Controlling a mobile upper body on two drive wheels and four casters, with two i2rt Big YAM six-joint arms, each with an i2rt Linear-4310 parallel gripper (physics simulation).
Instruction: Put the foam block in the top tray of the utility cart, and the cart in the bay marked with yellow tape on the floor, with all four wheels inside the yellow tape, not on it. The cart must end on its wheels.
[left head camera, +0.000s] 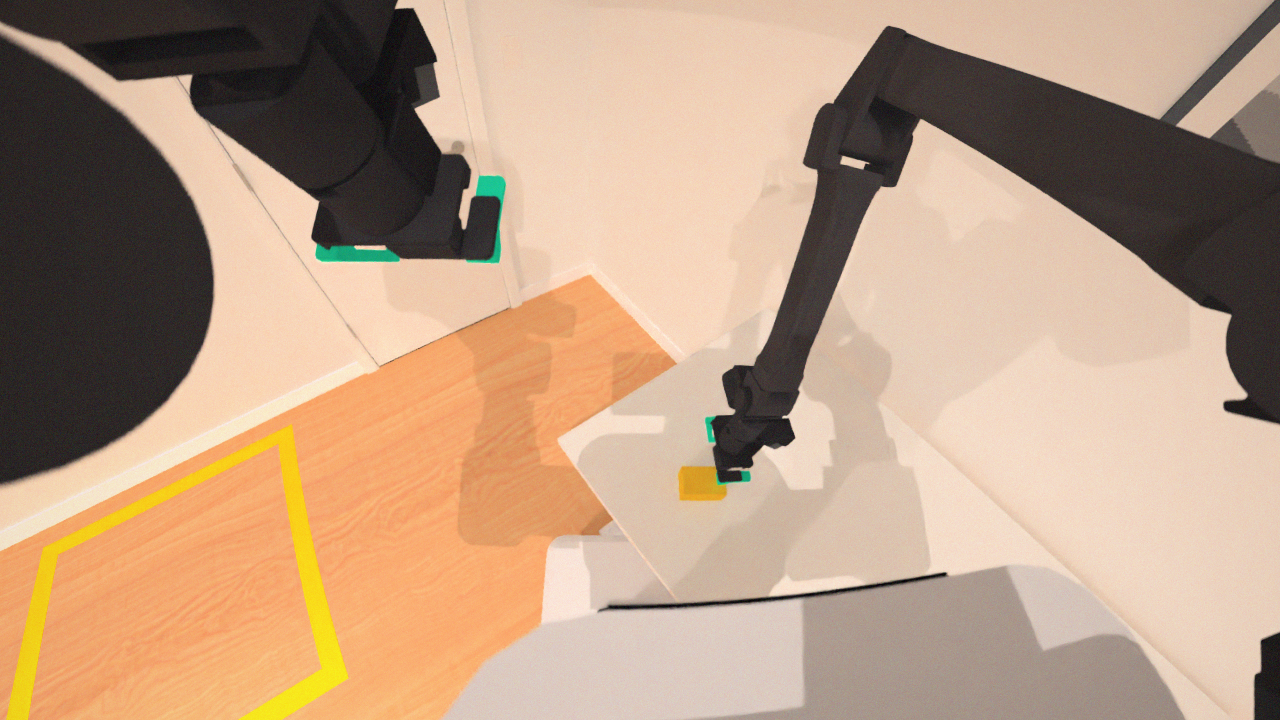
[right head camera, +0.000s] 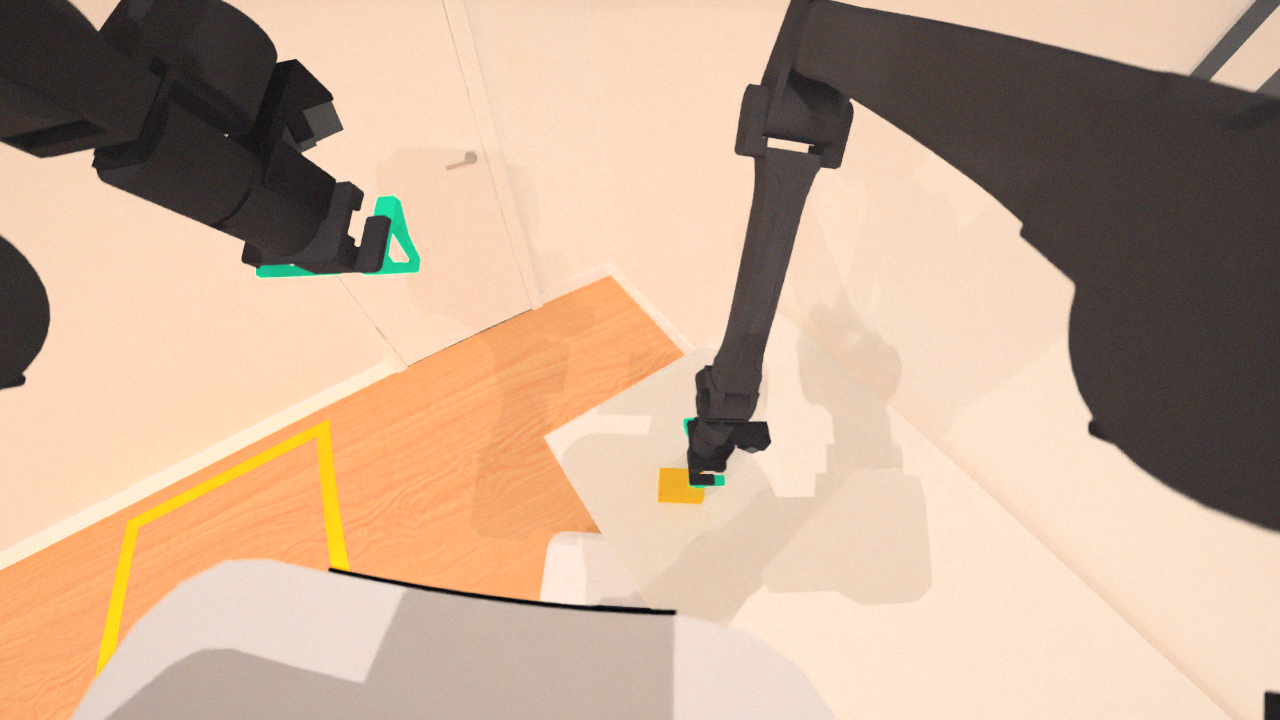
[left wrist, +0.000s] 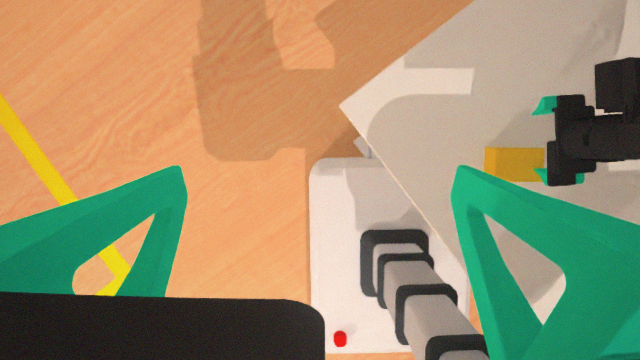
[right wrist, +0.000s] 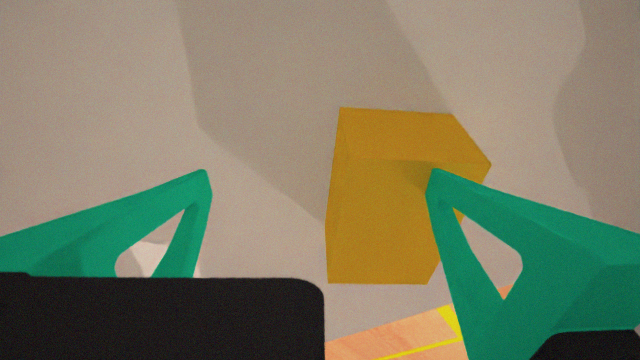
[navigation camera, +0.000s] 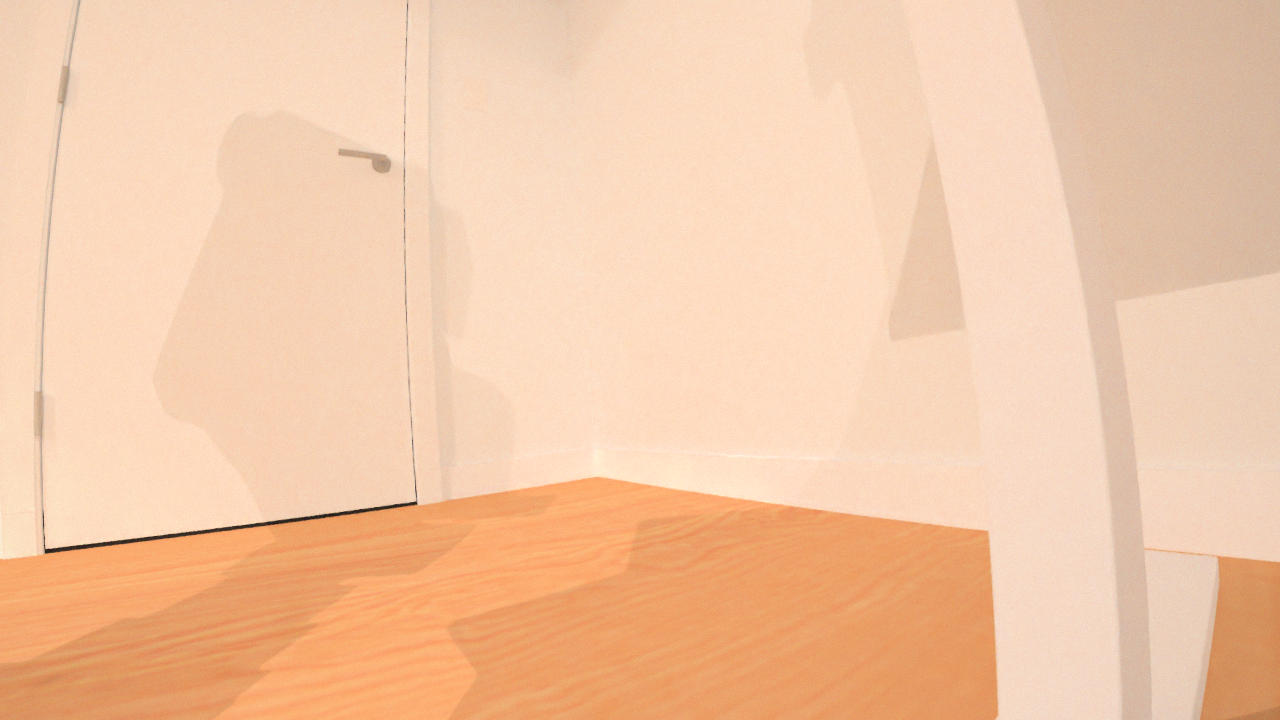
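Note:
The yellow-orange foam block lies on the pale table top. My right gripper is open beside and above the block; in the right wrist view one finger overlaps its right part, and I cannot tell whether they touch. My left gripper is open and empty, high above the floor. The yellow tape outlines a bay on the floor. The utility cart does not show.
My white base stands close to the table's near edge. A white table leg rises at the right in the navigation view. A closed door and walls bound the wooden floor at the back.

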